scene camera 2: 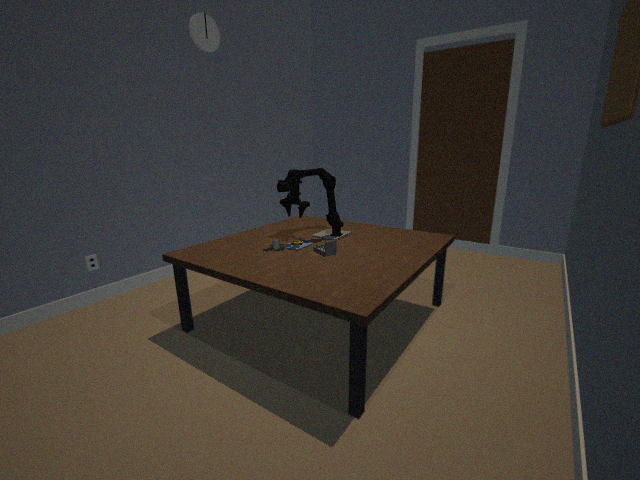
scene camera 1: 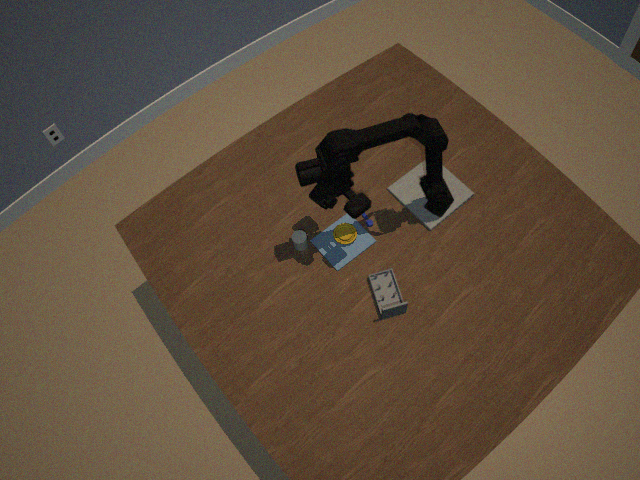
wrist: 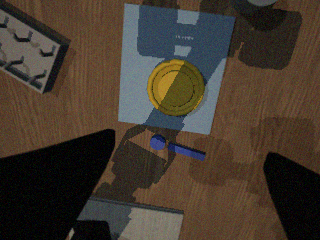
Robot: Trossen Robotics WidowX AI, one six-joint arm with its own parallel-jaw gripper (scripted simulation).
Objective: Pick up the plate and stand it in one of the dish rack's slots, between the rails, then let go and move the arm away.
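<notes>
Open, and holding nothing: that is my gripper (scene camera 1: 340,204) (wrist: 188,148). I can see a yellow plate (wrist: 175,87), and there is also a grey dish rack (scene camera 1: 387,294).
</notes>
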